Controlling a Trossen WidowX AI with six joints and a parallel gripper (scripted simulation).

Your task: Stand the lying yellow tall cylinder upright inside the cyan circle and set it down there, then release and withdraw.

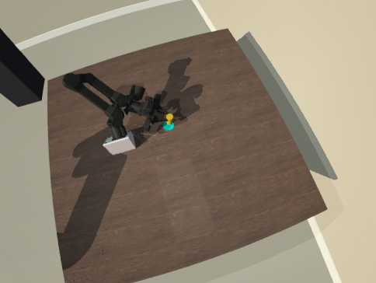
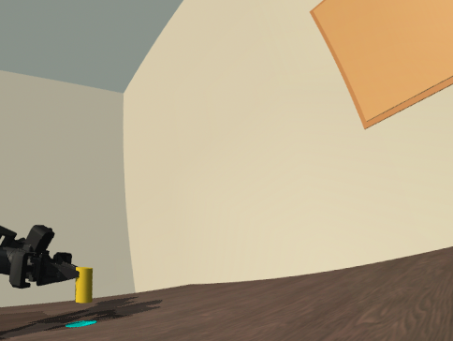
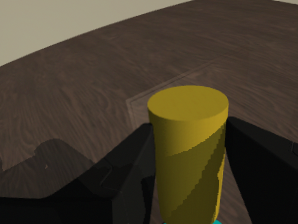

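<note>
Right now the cyan circle is 10 cm below my gripper tip, 1 cm to the left of it and 1 cm behind it. From my gripper tip the other things lie so: yellow tall cylinder 2 cm below.
</note>
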